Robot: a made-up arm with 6 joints. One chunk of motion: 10 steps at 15 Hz.
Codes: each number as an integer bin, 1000 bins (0 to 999) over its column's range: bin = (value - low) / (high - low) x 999, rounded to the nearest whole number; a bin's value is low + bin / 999 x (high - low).
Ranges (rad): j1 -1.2..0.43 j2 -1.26..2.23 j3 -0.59..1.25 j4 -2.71..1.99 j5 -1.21..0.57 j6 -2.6..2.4
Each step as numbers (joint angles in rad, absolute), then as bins.
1 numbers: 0.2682 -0.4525 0.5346 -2.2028 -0.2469 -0.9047
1 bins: 900 231 611 108 541 339
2 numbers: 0.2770 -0.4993 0.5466 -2.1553 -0.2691 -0.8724
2 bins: 905 218 617 118 528 345
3 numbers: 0.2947 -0.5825 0.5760 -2.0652 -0.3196 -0.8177
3 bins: 916 194 633 137 500 356
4 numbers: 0.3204 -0.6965 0.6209 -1.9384 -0.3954 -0.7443
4 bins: 932 161 657 164 457 371
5 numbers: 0.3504 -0.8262 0.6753 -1.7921 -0.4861 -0.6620
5 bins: 950 124 687 195 406 387
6 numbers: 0.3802 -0.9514 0.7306 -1.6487 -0.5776 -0.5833
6 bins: 968 88 717 226 355 403
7 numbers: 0.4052 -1.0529 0.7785 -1.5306 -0.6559 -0.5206
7 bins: 984 59 743 251 311 415
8 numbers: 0.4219 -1.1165 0.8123 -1.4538 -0.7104 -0.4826
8 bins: 994 41 761 267 280 423
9 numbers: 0.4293 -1.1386 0.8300 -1.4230 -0.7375 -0.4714
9 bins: 999 35 771 274 265 425
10 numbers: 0.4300 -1.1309 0.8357 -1.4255 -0.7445 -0.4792
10 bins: 999 37 774 273 261 424
